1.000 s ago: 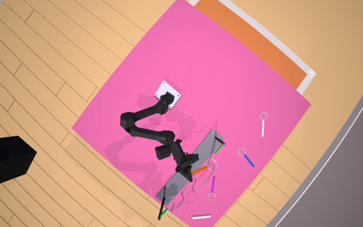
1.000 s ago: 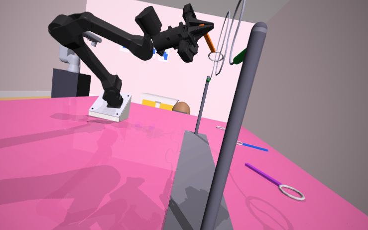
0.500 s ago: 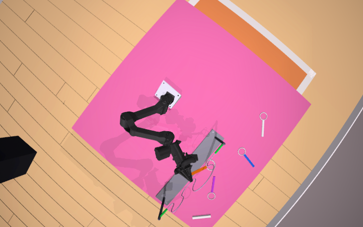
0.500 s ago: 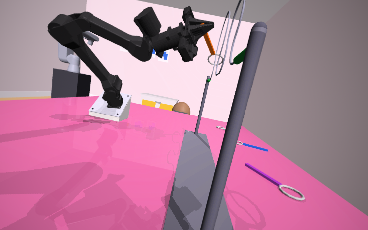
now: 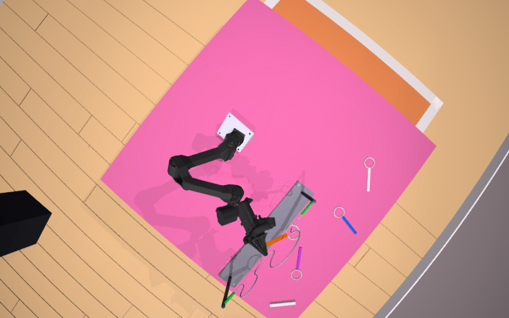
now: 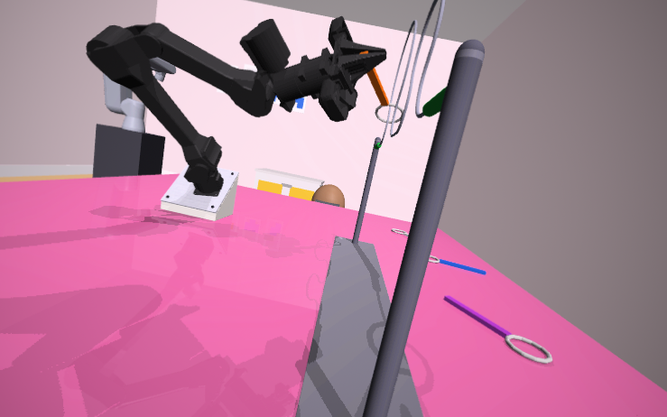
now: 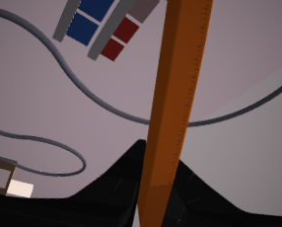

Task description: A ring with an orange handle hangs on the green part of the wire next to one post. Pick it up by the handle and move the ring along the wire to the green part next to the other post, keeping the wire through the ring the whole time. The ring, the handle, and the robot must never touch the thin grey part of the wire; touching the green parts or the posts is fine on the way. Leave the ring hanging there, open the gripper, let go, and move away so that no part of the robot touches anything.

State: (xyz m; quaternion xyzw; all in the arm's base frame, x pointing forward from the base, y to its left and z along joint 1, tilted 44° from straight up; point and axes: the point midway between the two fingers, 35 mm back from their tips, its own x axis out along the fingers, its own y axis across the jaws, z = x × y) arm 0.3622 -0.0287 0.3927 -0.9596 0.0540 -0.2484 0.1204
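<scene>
Right now my gripper tip is 20 mm short of the orange-handled ring, 80 mm to the right of it and 50 mm above it. Round my gripper tip: purple-handled ring (260 mm ahead, 80 mm to the right, 390 mm below); white bar (320 mm ahead, 290 mm to the right, 390 mm below).
</scene>
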